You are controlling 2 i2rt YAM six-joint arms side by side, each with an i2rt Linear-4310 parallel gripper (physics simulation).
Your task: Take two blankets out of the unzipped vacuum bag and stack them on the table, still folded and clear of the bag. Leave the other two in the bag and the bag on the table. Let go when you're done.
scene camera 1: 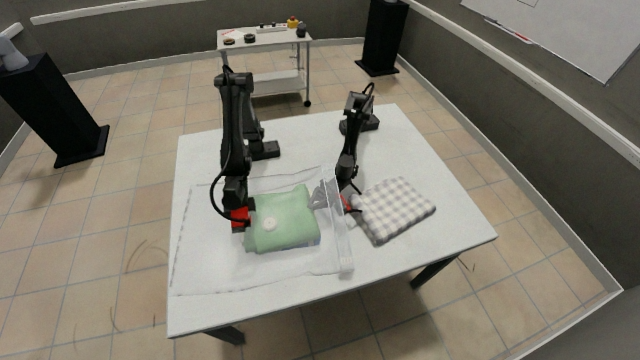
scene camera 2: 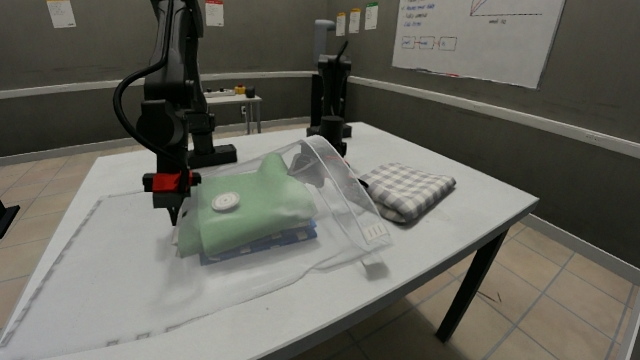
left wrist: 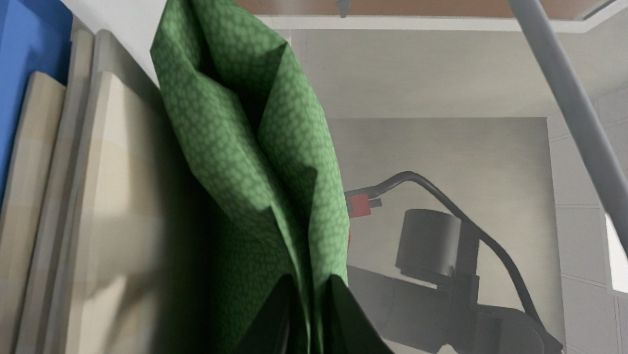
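Observation:
A grey-and-white checked blanket (scene camera 1: pixel 395 207) (scene camera 2: pixel 412 187) lies folded on the table, right of the clear bag (scene camera 1: pixel 215 265) (scene camera 2: pixel 135 300). Inside the bag, a green blanket (scene camera 1: pixel 287 232) (scene camera 2: pixel 250 215) (left wrist: pixel 220 125) lies on top, its edge near the mouth pulled up into a peak. Below it are a cream blanket (left wrist: pixel 115 175) and a blue patterned blanket (scene camera 2: pixel 265 245) (left wrist: pixel 30 40). My left gripper (scene camera 1: pixel 313 202) (scene camera 2: pixel 294 172) reaches through the raised bag mouth and is shut on the green blanket's edge. My right gripper (scene camera 2: pixel 174 220) is shut and empty, pointing down beside the stack.
The bag's raised mouth edge (scene camera 2: pixel 375 232) arches over my left gripper, near the checked blanket. A white valve disc (scene camera 1: pixel 269 223) (scene camera 2: pixel 226 201) sits on the bag film above the green blanket. A cart (scene camera 1: pixel 265 42) stands behind the table (scene camera 1: pixel 400 145).

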